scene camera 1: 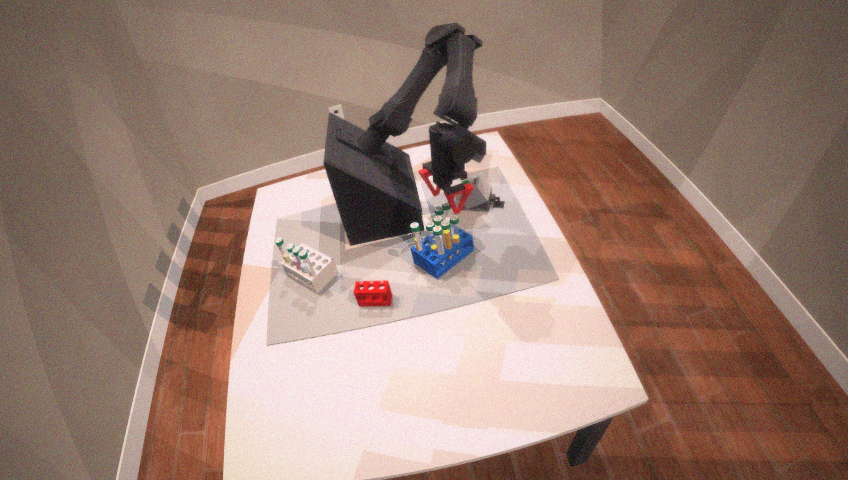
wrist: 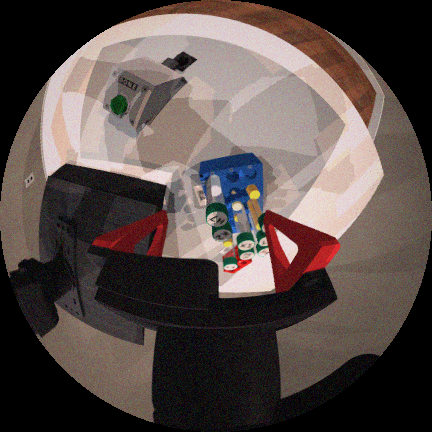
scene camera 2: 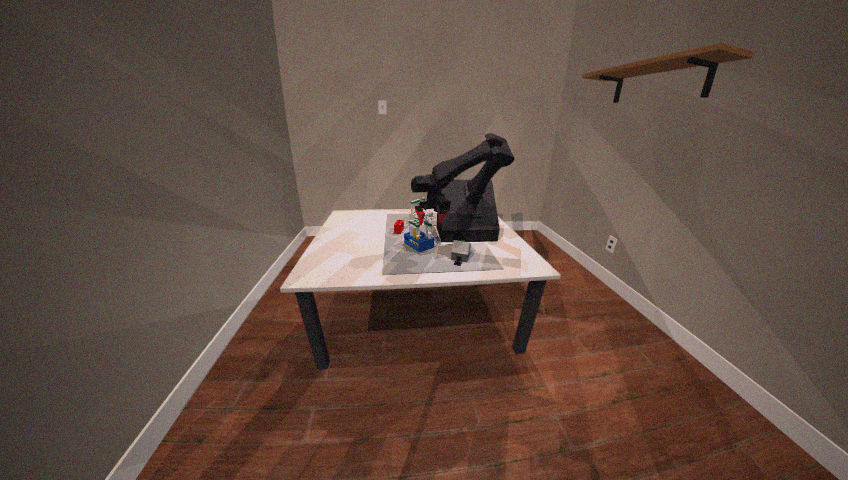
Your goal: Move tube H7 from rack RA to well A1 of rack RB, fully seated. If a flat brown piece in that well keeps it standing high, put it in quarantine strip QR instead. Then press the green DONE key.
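Places are measured from the arm's base along level axes (x ahead, y left, z up), in metres.
Pixels of known places: gripper, between the fingertips: point(scene camera 1: 446, 204) point(wrist: 215, 215) point(scene camera 2: 430, 223); arm's base, origin of its link: point(scene camera 1: 365, 149) point(wrist: 66, 272) point(scene camera 2: 472, 200).
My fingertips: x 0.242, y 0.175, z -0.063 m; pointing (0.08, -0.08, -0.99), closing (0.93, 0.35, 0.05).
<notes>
Ahead of a thing's pixels: the offset from my fingertips to its middle. "spot": to the spot under its first point. Level surfaces: height alone.
The tube marked H7 {spot: dy +0.003, dx +0.001, dz +0.004 m} point(wrist: 217, 215), with a green cap, stands in the back-left part of the blue rack {dy -0.030, dx +0.050, dz -0.096 m} point(scene camera 1: 425, 262) point(scene camera 2: 420, 242) point(wrist: 230, 162) in the wrist view. My gripper point(scene camera 1: 446, 202) point(wrist: 215, 215) is open, with its red fingers wide apart on either side of H7's cap in the wrist view, and holds nothing. Its height relative to the cap is hard to tell. The white rack {dy -0.378, dx +0.012, dz -0.096 m} point(scene camera 1: 323, 279) holds several green-capped tubes. The small red strip {dy -0.213, dx +0.146, dz -0.096 m} point(scene camera 1: 373, 293) point(scene camera 2: 398, 226) lies beside it. The green DONE key {spot: dy +0.074, dx -0.135, dz -0.050 m} point(wrist: 119, 105) is on a grey box {dy +0.096, dx -0.132, dz -0.079 m} point(scene camera 2: 460, 249). Well A1's inside cannot be seen.
More green-capped tubes and low yellow-capped ones crowd the blue rack; one green cap {spot: dy -0.017, dx +0.013, dz +0.004 m} point(wrist: 221, 232) is right next to H7. The black arm base point(scene camera 1: 374, 196) point(wrist: 105, 215) stands close to the blue rack. A grey mat {dz -0.122 m} point(scene camera 1: 297, 324) lies under the racks on the white table {dz -0.124 m} point(scene camera 1: 446, 428).
</notes>
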